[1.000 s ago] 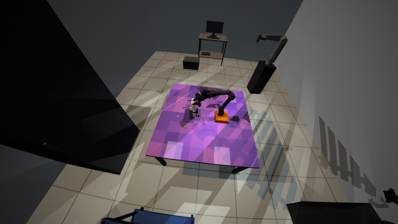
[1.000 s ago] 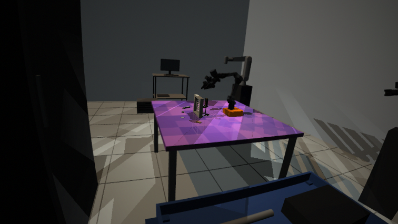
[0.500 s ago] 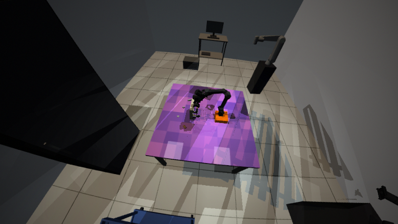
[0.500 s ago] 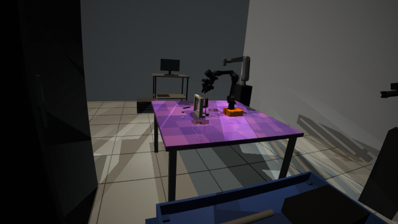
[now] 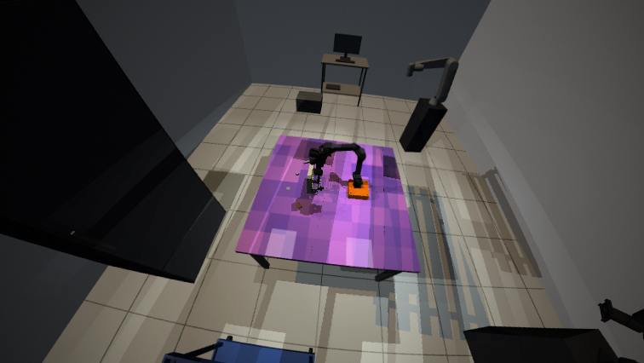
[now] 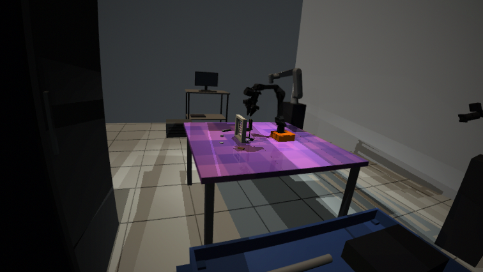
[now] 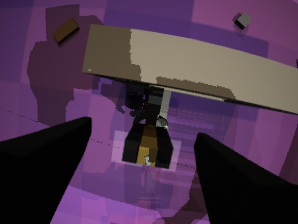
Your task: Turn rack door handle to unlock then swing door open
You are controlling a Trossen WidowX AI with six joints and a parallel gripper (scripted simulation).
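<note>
My gripper tip is now 11 cm above the dark door handle and 3 cm past it.
</note>
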